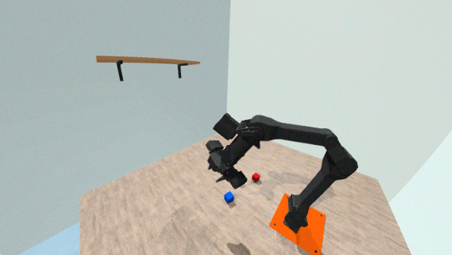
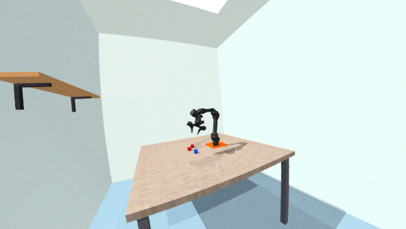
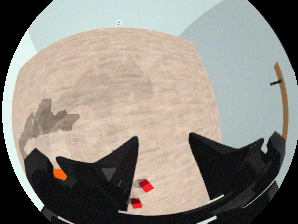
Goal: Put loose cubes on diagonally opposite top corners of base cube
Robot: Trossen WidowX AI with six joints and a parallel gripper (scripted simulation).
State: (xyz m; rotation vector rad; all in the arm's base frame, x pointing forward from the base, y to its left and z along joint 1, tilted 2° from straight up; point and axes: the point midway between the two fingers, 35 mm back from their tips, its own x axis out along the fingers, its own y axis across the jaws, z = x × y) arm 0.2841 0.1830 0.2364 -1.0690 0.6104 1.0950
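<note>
Right now the blue cube is 20 cm below my gripper tip, 8 cm to the right of it and 2 cm behind it.
</note>
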